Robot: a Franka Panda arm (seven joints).
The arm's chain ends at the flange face. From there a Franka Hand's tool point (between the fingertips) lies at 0.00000 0.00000 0.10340 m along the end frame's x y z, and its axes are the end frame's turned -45 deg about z.
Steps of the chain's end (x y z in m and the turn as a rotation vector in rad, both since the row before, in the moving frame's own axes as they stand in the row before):
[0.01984 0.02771 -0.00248 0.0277 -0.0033 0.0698]
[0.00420 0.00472 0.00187 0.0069 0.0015 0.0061]
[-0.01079 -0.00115 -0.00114 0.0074 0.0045 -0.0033]
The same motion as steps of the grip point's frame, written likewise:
[-0.00370 0.03142 -0.00252 0.0219 0.0173 0.0698]
[0.00025 0.00591 0.00187 0.0038 0.0059 0.0061]
[-0.00595 -0.00866 -0.00114 0.0021 0.0084 -0.0033]

